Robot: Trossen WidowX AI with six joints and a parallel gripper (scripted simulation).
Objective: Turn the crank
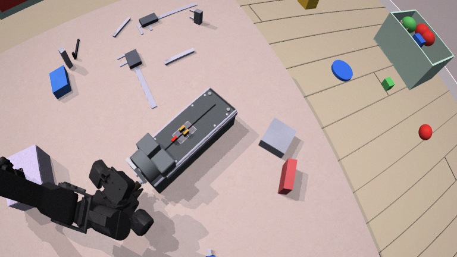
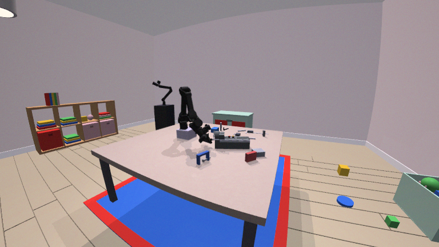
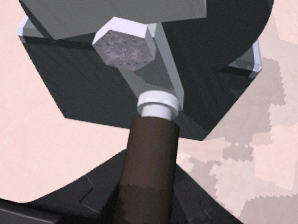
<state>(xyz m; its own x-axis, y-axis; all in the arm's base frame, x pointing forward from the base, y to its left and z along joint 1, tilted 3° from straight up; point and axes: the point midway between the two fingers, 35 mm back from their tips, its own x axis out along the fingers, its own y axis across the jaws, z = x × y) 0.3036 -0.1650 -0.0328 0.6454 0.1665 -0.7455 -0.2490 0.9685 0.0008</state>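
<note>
The dark brown crank handle is 3 cm above my gripper tip, 2 cm behind it and 1 cm to the right of it. Round my gripper tip: red pointer: 13 cm ahead, 5 cm above, 4 cm to the left; red block: 31 cm ahead, 16 cm to the right, 1 cm below; grey block: 35 cm ahead, 6 cm to the right, 1 cm below.
</note>
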